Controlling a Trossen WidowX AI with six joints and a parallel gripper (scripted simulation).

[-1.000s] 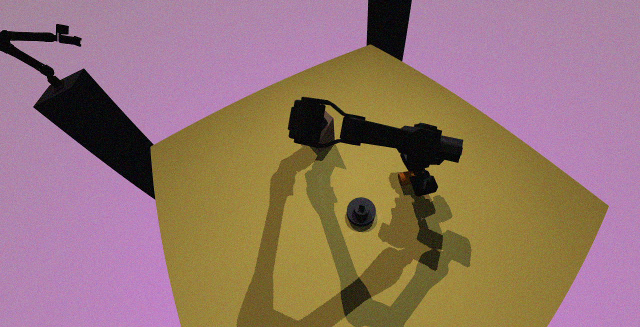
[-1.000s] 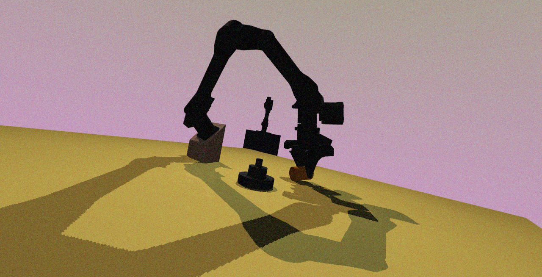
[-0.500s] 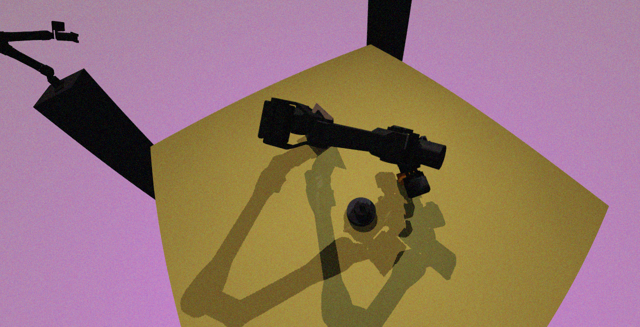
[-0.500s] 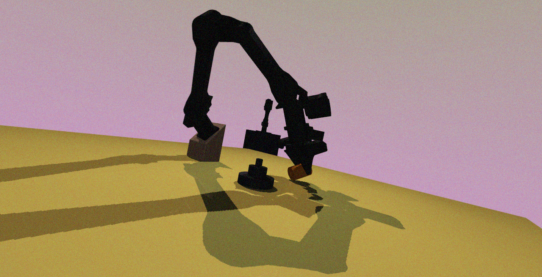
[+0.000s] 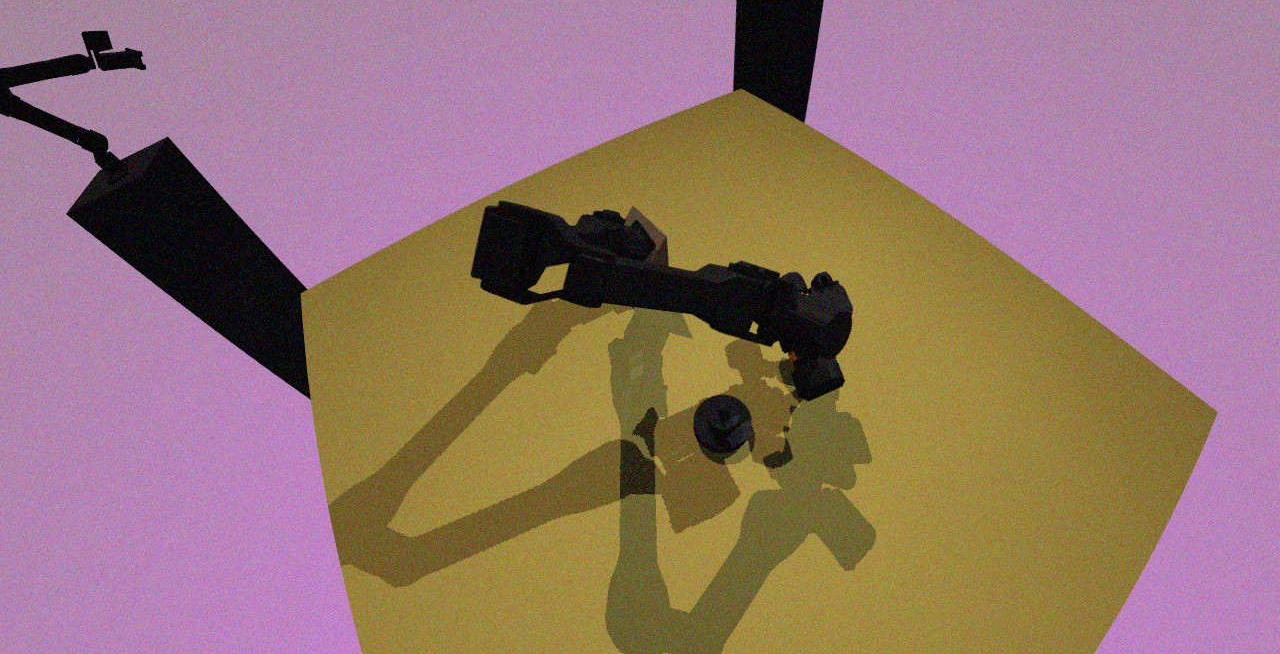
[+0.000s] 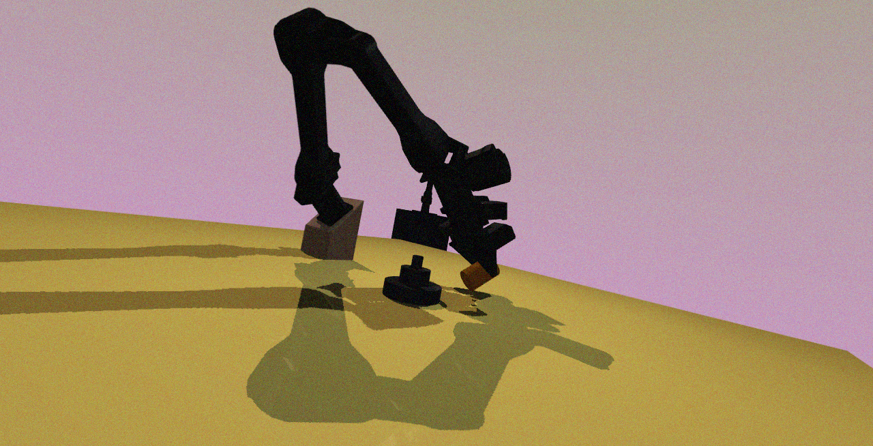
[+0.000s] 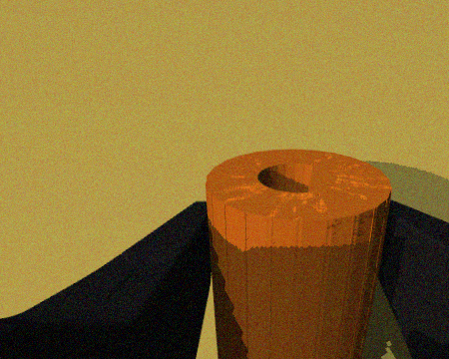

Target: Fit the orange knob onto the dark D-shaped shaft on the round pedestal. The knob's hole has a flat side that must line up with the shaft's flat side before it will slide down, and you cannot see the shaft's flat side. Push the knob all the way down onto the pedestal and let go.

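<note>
The dark pedestal lies 190 mm to the right of my gripper tip and 10 mm ahead of it. Also, from my gripper tip: orange knob: 20 mm to the right, 10 mm behind.
</note>
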